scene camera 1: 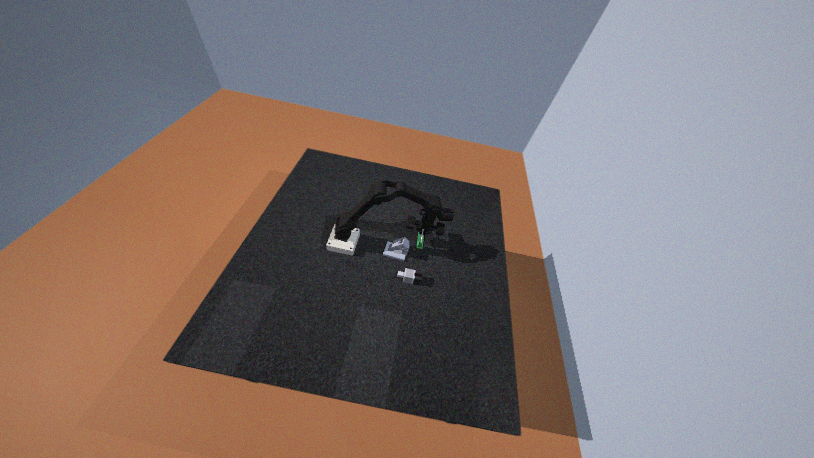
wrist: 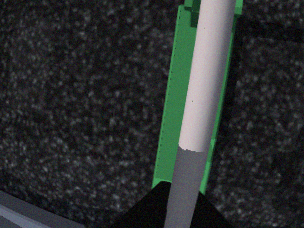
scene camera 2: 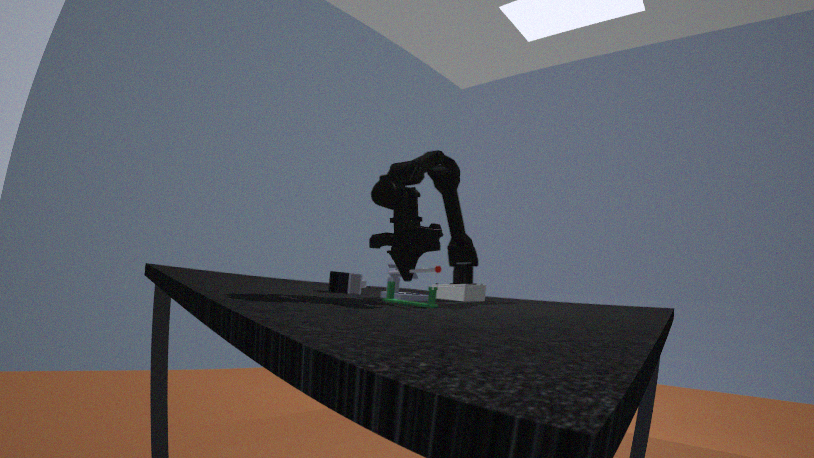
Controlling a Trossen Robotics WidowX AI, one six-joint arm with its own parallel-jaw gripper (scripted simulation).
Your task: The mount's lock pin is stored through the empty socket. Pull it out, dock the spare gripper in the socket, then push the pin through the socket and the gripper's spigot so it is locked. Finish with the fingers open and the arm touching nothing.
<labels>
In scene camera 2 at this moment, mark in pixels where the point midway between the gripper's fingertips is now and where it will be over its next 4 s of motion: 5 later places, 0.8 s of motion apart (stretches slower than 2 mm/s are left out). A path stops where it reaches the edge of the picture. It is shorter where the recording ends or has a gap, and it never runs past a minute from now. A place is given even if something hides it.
My gripper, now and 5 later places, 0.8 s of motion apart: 407, 281; 403, 288; 402, 293; 402, 294; 406, 282; 409, 264
</labels>
